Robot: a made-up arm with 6 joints.
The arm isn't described. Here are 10 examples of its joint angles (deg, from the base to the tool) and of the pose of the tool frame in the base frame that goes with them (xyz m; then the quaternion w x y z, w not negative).
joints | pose
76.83 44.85 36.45 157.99 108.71 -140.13 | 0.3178 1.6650 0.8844 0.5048 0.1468 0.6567 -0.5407
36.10 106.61 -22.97 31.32 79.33 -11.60 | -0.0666 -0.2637 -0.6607 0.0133 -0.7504 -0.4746 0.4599
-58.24 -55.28 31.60 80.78 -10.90 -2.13 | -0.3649 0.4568 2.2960 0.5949 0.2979 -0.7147 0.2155
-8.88 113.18 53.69 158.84 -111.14 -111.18 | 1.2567 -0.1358 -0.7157 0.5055 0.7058 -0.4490 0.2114
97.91 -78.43 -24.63 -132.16 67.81 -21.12 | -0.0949 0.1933 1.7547 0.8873 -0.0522 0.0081 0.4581
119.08 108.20 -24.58 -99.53 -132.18 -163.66 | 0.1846 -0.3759 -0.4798 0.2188 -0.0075 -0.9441 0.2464
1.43 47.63 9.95 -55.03 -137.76 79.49 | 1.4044 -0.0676 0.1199 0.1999 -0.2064 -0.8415 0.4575
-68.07 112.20 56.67 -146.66 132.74 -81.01 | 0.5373 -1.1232 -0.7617 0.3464 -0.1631 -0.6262 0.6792
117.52 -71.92 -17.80 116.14 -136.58 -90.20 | -0.0274 -0.0105 1.9172 0.4765 -0.8376 0.2453 0.1058
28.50 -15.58 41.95 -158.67 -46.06 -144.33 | 0.4338 0.3104 2.3080 0.1708 0.5687 -0.1178 0.7960
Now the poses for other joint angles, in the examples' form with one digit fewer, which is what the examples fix.
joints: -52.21 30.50 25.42 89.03 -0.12 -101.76
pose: 0.970 -1.343 1.145 0.119 -0.889 0.442 -0.009
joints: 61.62 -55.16 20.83 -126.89 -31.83 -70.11
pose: -0.132 -0.106 2.221 0.433 0.321 -0.610 0.581
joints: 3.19 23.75 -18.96 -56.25 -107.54 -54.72
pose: 1.110 -0.045 0.220 0.433 -0.023 0.167 0.886
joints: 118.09 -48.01 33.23 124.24 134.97 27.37
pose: 0.145 -0.423 2.326 0.075 0.411 0.136 -0.898
